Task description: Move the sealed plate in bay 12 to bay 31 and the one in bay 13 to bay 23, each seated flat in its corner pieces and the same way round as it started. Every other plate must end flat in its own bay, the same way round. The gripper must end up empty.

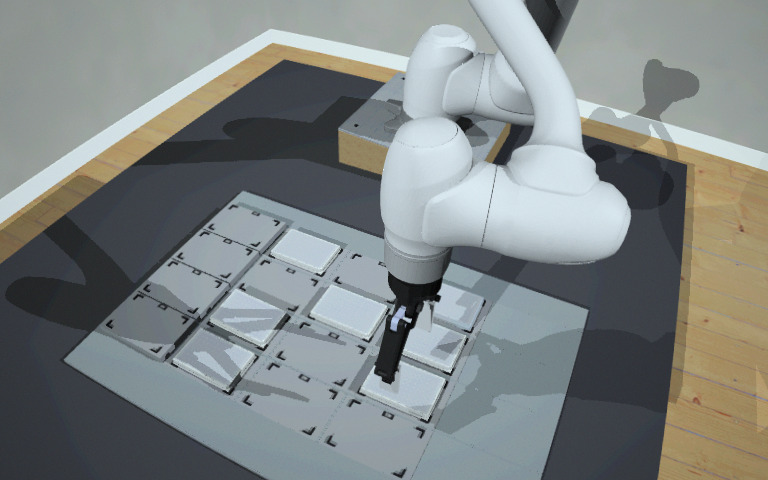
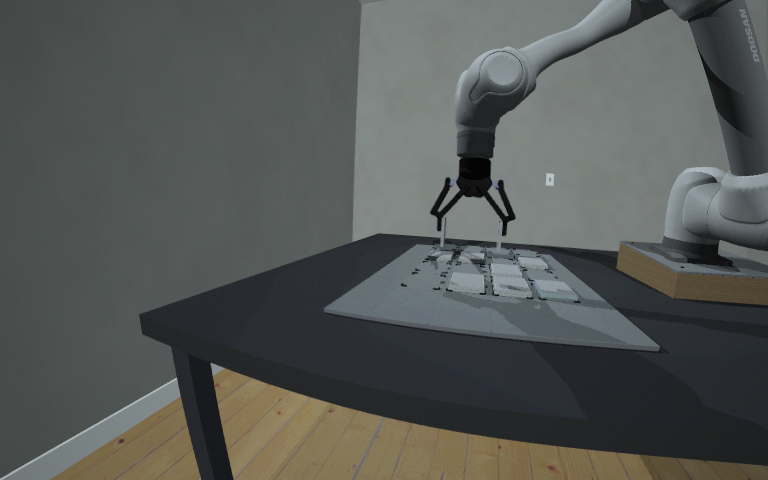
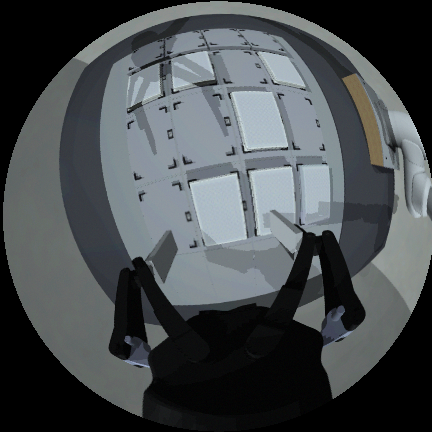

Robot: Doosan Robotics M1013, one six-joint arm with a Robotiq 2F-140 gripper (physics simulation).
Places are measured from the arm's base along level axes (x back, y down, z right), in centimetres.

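Pixels of known places: gripper, fingertip midpoint: (image 1: 406, 357) (image 2: 470, 248) (image 3: 221, 230); arm's base, link origin: (image 2: 686, 256).
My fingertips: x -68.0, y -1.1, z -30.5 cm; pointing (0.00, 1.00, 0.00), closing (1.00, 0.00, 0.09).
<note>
Ahead of a thing's pixels: the offset from my fingertips to its middle. "*": to the spot under its first point.
The plate in bay 31 @[* dx -0.1, dy +7.8, dz -2.5 cm] (image 1: 416, 390) (image 2: 467, 281) (image 3: 219, 209) is white and lies, as far as I can see, flat within its corner pieces. My gripper (image 1: 408, 356) (image 2: 471, 240) (image 3: 221, 230) is wide open and empty above it, its fingers clear of the plate. Bay 12 @[* dx +19.1, dy +9.3, dz +20.4 cm] (image 1: 362, 276) (image 3: 302, 122) is empty. The plate in bay 13 @[* dx +18.2, dy +7.8, dz +34.3 cm] (image 1: 305, 249) (image 2: 533, 262) (image 3: 282, 69) lies flat. Bay 23 @[* dx +8.2, dy +9.3, dz +33.5 cm] (image 1: 280, 284) (image 3: 239, 65) is empty, its corner pieces bare. The corner pieces of bay 31 are partly hidden.
Other plates lie in bay 22 @[* dx +8.6, dy +7.8, dz +17.0 cm] (image 1: 348, 311) (image 3: 259, 120), bay 21 @[* dx +10.1, dy +7.8, dz -1.2 cm] (image 1: 436, 346) (image 2: 509, 285), bay 11 @[* dx +21.6, dy +7.8, dz -1.0 cm] (image 1: 461, 305) (image 2: 557, 290), bay 33 @[* dx -2.7, dy +7.7, dz +32.3 cm] (image 1: 249, 316) (image 3: 192, 70) and bay 43 @[* dx -14.1, dy +7.9, dz +31.5 cm] (image 1: 212, 359) (image 3: 145, 85). The robot's base block (image 1: 356, 148) stands behind the board @[* dx +22.7, dy +9.3, dz -17.1 cm] (image 1: 538, 339).
</note>
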